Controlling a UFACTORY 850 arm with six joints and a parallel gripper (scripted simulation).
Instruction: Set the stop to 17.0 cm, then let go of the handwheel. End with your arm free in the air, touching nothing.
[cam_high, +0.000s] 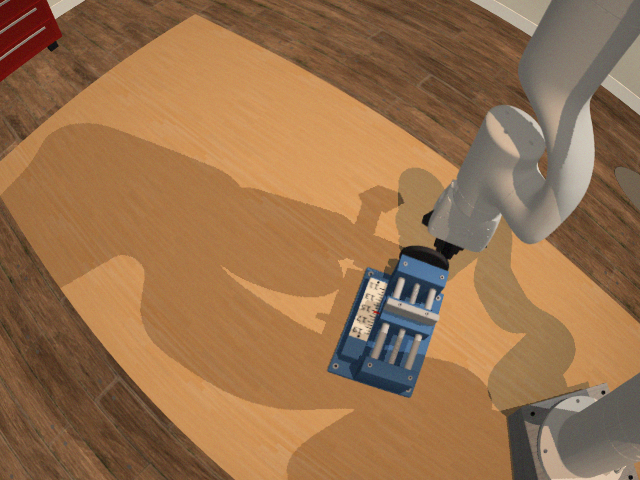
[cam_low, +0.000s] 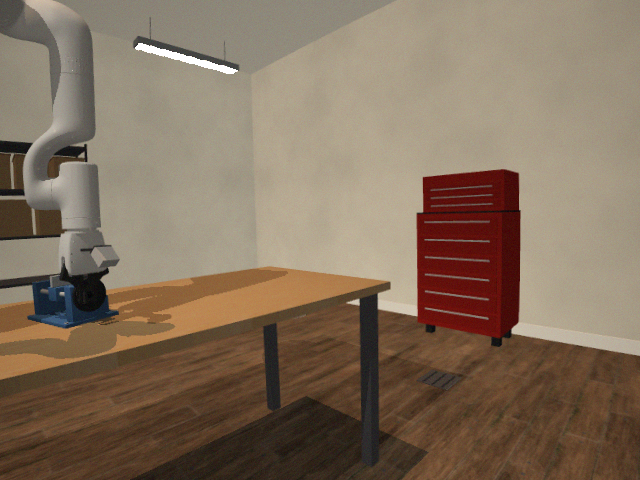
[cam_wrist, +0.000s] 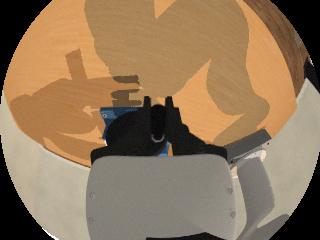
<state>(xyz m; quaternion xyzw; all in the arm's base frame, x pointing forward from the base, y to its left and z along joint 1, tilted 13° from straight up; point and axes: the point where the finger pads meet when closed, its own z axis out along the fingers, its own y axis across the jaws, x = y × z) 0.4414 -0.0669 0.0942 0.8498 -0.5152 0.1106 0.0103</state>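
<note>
The grey stop bar is 3 cm behind my hand and 15 cm to the left of it. From my hand the other things lie so: black handwheel 2 cm to the left.
</note>
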